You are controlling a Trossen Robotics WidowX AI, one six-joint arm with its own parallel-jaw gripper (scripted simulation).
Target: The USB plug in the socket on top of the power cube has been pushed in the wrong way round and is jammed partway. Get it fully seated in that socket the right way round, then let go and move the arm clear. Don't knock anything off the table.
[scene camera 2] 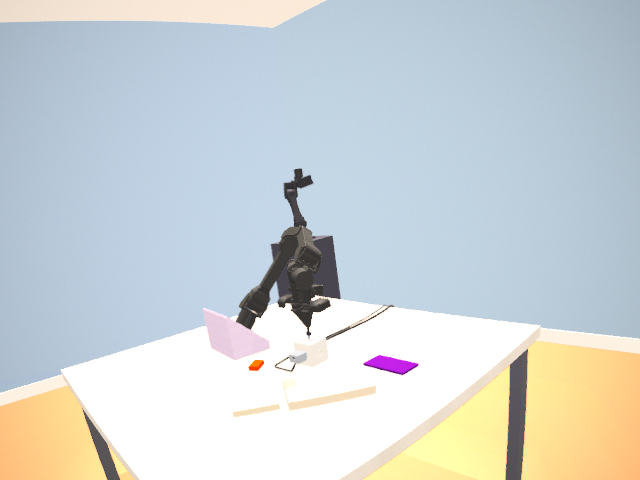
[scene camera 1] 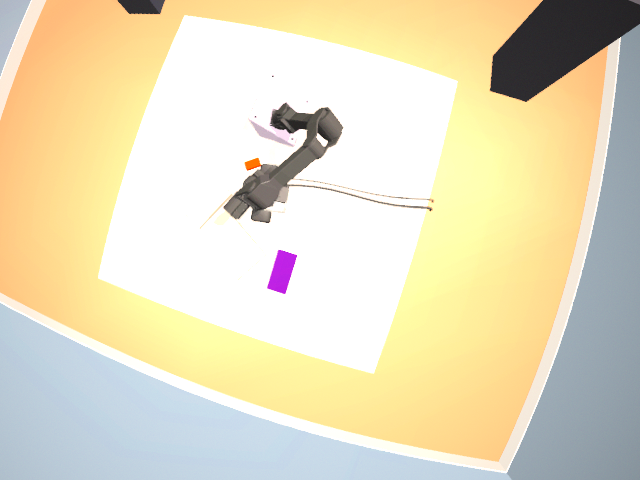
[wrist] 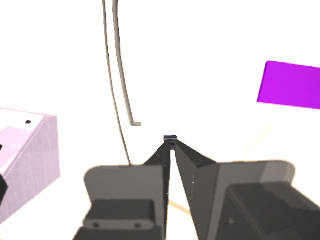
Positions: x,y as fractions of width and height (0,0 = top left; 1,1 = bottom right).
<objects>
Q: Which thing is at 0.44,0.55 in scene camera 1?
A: A purple card.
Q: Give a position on a white power cube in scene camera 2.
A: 0.50,0.73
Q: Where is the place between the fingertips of my gripper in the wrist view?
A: At 0.54,0.60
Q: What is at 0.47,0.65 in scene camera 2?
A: My gripper.
</objects>
